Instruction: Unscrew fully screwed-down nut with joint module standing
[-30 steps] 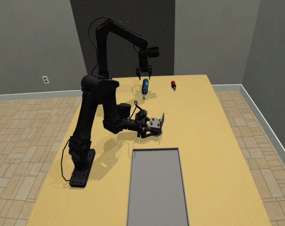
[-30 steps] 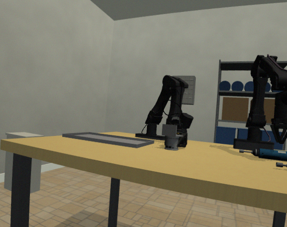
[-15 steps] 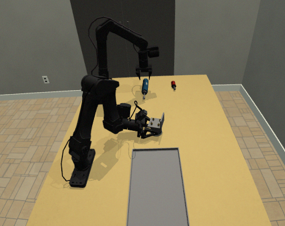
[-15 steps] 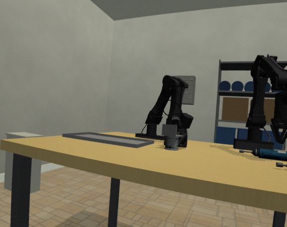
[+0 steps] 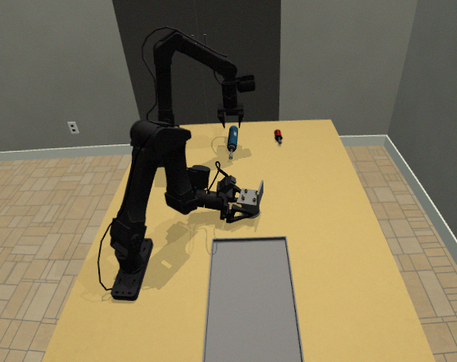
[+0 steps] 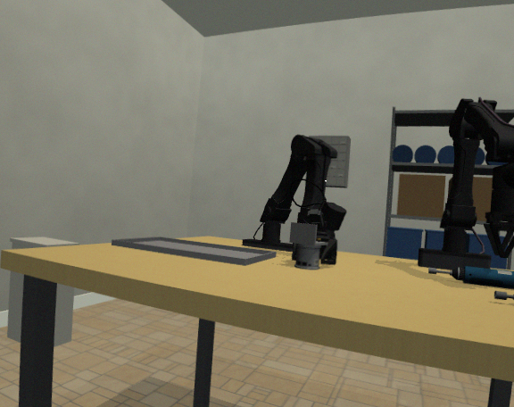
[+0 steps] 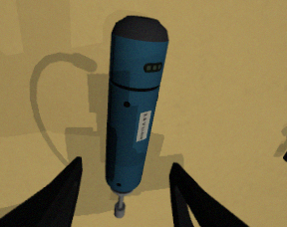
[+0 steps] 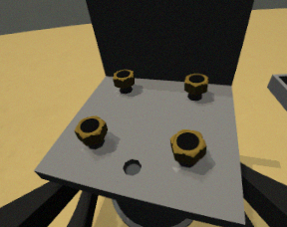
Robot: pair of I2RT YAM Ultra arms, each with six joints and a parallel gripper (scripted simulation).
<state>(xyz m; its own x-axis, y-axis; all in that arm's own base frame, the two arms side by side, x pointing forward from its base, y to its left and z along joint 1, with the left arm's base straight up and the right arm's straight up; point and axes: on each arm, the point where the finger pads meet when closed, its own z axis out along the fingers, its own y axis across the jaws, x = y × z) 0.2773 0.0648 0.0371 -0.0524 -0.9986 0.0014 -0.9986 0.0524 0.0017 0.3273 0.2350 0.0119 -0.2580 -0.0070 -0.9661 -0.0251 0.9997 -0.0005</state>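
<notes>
Now: the joint module 10 mm above my right hand. From my right hand the other things lie so: bracket (50 mm above); then grey tray (10 mm behind, 330 mm to the right, 20 mm below); then socket (70 mm behind, 300 mm to the left).
</notes>
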